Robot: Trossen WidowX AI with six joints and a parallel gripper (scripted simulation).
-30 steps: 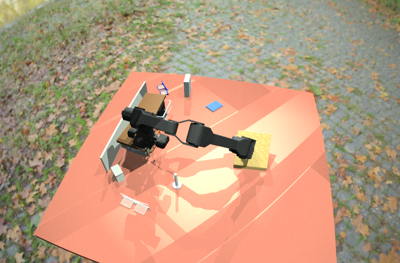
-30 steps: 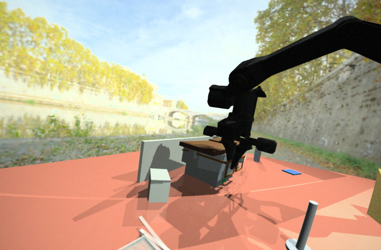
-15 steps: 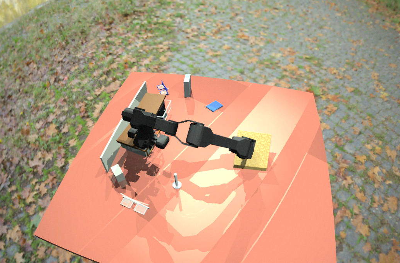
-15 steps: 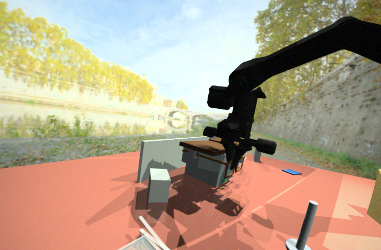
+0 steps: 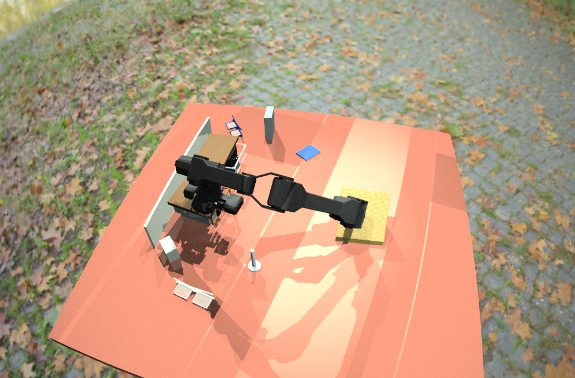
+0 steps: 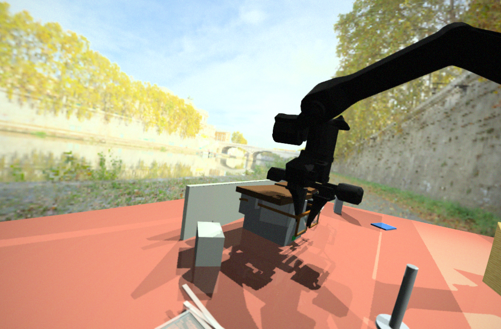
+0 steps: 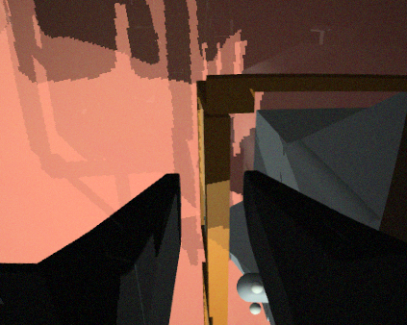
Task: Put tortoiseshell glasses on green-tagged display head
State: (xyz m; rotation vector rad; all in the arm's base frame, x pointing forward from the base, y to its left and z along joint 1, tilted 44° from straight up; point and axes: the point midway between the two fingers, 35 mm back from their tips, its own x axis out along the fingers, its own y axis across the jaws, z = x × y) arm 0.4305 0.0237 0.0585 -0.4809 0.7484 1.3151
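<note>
Right now my gripper tip is 60 mm short of the grey display head and 50 mm to the left of it. The rest, counted from my gripper tip: white panel 180 mm ahead, 170 mm to the right, 10 mm below; then white block 140 mm to the left, 130 mm ahead, 40 mm below; then grey peg stand 150 mm behind, 130 mm to the left, 40 mm below.
</note>
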